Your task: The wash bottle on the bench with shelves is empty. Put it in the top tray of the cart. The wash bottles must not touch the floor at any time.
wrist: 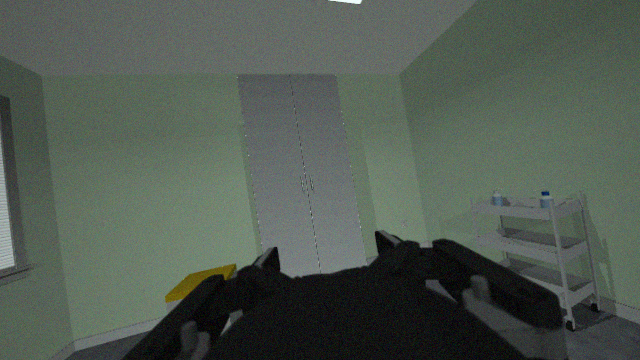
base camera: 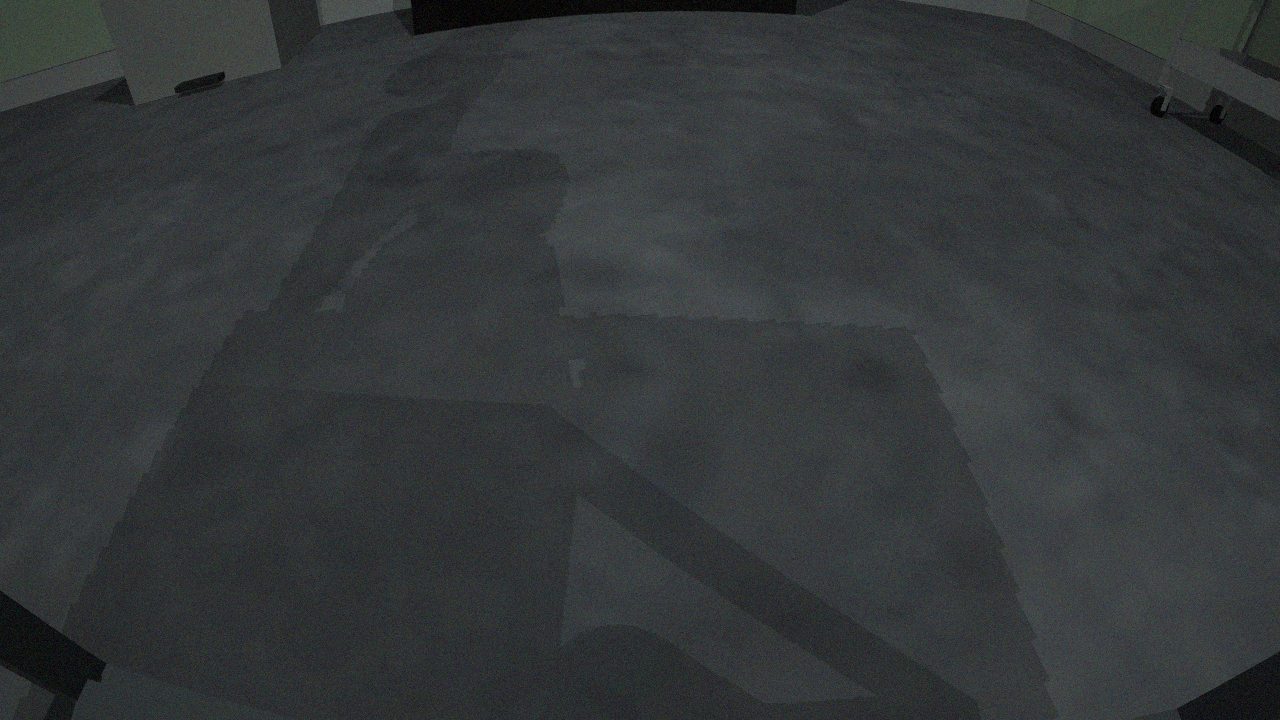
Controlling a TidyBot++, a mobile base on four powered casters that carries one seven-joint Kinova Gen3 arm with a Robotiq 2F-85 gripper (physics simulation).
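Frame: origin at the arm's base, x ahead, y left, z up, level; metres.
Seen in the pictures: gripper, fingertip midpoint: (wrist: 327, 250).
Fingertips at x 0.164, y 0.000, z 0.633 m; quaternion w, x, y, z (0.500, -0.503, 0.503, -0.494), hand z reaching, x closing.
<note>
Offsets run from my fingertips to a thing's top centre. "*": to the spot under its first point.
The white three-tier cart (wrist: 515, 211) (base camera: 1203, 78) stands against the right wall in the wrist view; its lower part and black casters show at the top right of the base view. On its top tray are two small bottles: one bottle {1.436 m right, 1.258 m ahead, 0.193 m down} (wrist: 497, 199) with pale blue contents and a light top at the left, and another bottle {1.449 m right, 0.969 m ahead, 0.193 m down} (wrist: 545, 201) with a blue cap at the right. My gripper (wrist: 327, 250) is open and empty, raised and facing across the room, well away from the cart. The bench with shelves does not show in either view.
A tall grey double-door cabinet (wrist: 300, 150) stands at the far wall; its dark base {* 0.129 m left, 1.473 m ahead, 1.015 m down} (base camera: 608, 7) shows at the top of the base view. A bin with a yellow lid (wrist: 200, 282) is partly hidden behind my left finger. A pale box-like unit {* 1.040 m left, 1.189 m ahead, 0.914 m down} (base camera: 196, 40) stands at the far left.
</note>
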